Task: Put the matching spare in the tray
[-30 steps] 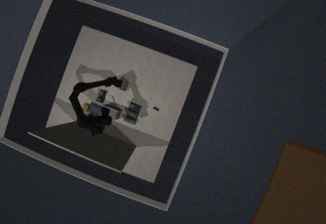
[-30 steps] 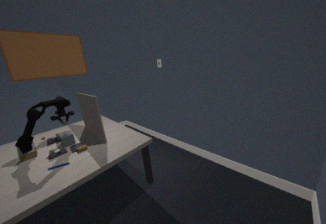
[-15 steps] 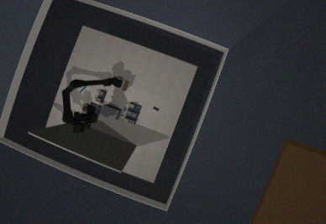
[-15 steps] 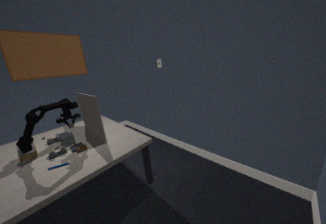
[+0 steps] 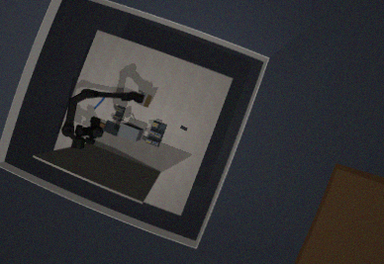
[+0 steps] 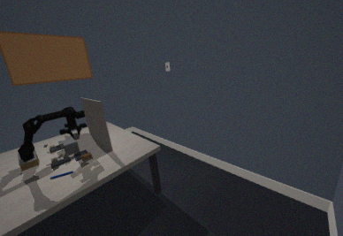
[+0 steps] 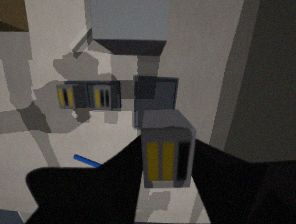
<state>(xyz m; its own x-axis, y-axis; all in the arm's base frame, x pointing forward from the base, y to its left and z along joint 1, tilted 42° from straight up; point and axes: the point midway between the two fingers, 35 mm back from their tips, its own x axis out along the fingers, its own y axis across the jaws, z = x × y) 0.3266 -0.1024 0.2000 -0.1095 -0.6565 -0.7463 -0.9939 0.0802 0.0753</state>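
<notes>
Now: gripper tip 160 mm above the grey-blue tray. Also, from my gripper tip: blue marker pen 180 mm to the right, 180 mm behind, 160 mm below; then grey spare block 20 mm above; then pale panel 220 mm ahead, 170 mm to the left, 60 mm above.
</notes>
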